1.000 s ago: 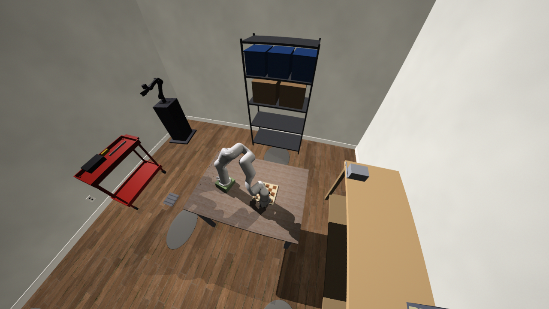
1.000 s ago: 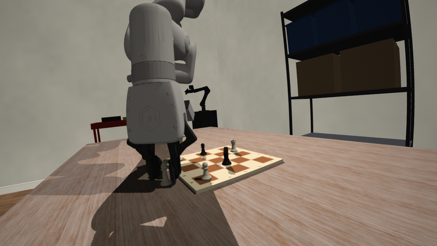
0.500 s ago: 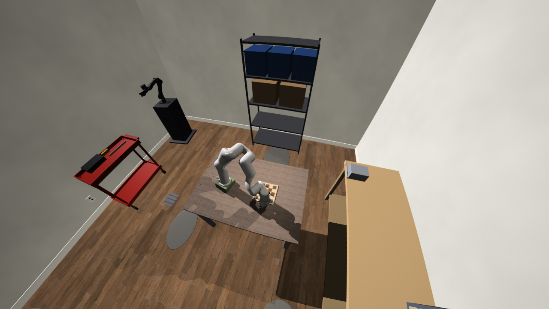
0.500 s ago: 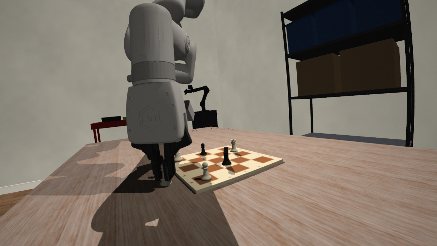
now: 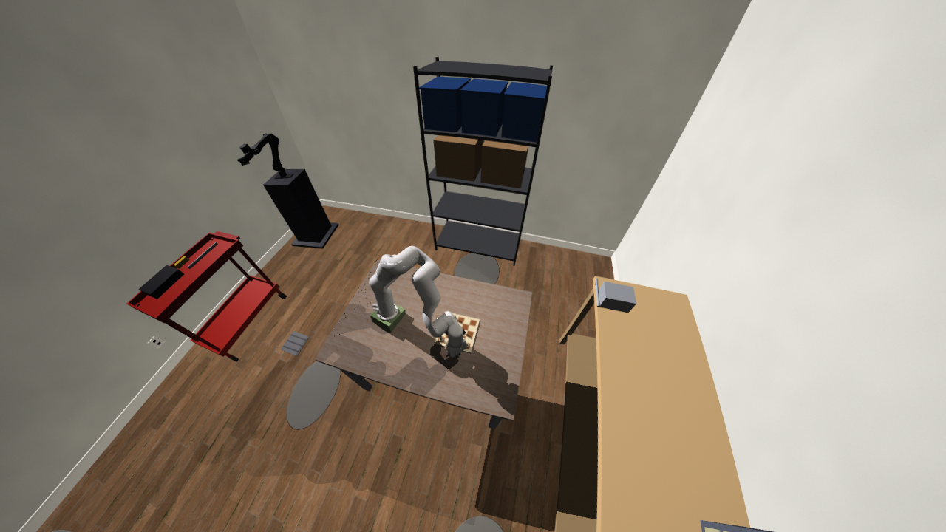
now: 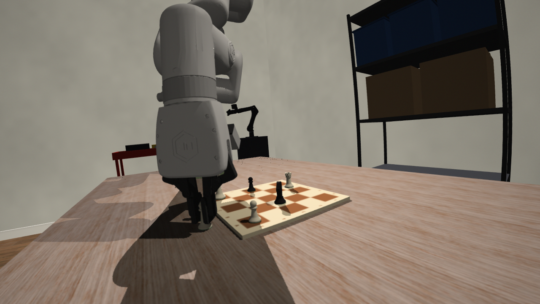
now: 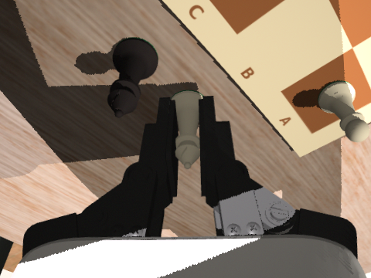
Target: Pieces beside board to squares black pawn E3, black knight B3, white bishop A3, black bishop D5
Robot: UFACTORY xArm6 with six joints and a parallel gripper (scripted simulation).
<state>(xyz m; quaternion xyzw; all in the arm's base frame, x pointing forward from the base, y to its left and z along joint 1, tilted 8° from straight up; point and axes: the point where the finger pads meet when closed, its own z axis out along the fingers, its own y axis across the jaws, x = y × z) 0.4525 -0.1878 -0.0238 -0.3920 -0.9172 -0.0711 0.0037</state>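
Now: hand 40 mm past the black knight, 10 mm to the right of it and 10 mm above it. From my hand the other things lie so: white pawn 50 mm ahead, 60 mm to the left, 10 mm below; tall white piece 100 mm behind, 80 mm to the left, 10 mm above; white rook 10 mm below.
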